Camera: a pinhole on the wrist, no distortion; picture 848 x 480 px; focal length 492.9 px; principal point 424.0 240.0 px. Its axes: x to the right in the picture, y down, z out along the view. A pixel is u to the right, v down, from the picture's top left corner.
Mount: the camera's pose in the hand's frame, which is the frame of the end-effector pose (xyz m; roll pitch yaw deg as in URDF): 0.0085 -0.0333 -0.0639 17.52 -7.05 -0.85
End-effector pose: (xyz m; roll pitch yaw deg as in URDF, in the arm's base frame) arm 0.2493 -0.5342 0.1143 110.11 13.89 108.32
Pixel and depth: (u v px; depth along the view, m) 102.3 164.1 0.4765
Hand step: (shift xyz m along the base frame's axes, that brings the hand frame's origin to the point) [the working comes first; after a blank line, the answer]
In the camera's frame: -0.3110 -0.0734 0.4765

0.3470 -0.3352 -0.2436
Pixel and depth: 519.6 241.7 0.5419
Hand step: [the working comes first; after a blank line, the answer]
In the camera's frame: 0.1051 0.0019 0.5419

0.3600 0.0806 -0.3436
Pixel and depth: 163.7 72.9 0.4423
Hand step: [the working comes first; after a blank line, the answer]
In the camera's frame: -0.2336 -0.1499 0.4423

0.2635 -0.2895 -0.3065
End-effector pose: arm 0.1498 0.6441 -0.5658 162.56 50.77 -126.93
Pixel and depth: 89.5 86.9 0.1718
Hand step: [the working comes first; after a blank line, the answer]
In the camera's frame: -0.1166 -0.0534 0.1718

0.1830 0.0650 0.0316
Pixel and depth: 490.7 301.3 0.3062
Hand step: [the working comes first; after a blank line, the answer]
In the camera's frame: 0.0414 0.0381 0.3062

0.1256 0.1464 -0.1721
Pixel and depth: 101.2 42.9 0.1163
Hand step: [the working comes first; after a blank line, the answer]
In the camera's frame: -0.0762 -0.0465 0.1163

0.1356 0.0150 0.0271
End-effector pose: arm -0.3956 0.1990 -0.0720 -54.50 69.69 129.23
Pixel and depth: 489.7 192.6 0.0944
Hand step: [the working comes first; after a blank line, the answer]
In the camera's frame: 0.0126 -0.0091 0.0944

-0.0281 0.0678 0.0157
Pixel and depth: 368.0 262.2 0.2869
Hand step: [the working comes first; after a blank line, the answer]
In the camera's frame: -0.0326 0.0129 0.2869

-0.1929 0.0668 0.1272
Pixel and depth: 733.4 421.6 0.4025
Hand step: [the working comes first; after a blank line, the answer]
In the camera's frame: 0.2527 0.1483 0.4025

-0.4285 0.0345 -0.1105
